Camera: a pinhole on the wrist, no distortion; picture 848 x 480 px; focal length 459.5 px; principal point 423.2 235.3 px. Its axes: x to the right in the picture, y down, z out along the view. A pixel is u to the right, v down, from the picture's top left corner.
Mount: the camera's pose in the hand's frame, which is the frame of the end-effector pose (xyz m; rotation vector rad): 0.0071 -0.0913 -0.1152 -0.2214 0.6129 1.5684
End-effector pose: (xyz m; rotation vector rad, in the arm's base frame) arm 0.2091 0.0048 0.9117 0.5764 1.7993 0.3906
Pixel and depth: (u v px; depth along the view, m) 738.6 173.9 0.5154
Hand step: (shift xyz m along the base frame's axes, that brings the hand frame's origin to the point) 0.1713 0.4716 0.0977
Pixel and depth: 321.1 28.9 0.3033
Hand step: 0.0822 0.1185 -0.2093
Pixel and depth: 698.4 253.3 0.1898
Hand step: 0.0017 0.1018 0.0347
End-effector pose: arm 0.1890 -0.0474 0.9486 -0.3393 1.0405 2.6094
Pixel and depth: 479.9 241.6 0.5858
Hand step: -0.2459 0.0776 0.3674
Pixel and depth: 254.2 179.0 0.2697
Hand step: -0.1016 0.1553 0.0447
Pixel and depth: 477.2 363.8 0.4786
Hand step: -0.0836 0.0590 0.3380
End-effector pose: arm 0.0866 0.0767 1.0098 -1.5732 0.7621 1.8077
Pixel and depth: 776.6 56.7 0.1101
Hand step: 0.0137 -0.0761 -0.0719
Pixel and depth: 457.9 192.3 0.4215
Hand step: -0.2613 0.0758 -0.1039
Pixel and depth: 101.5 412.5 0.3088
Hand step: -0.0840 0.2877 0.0478
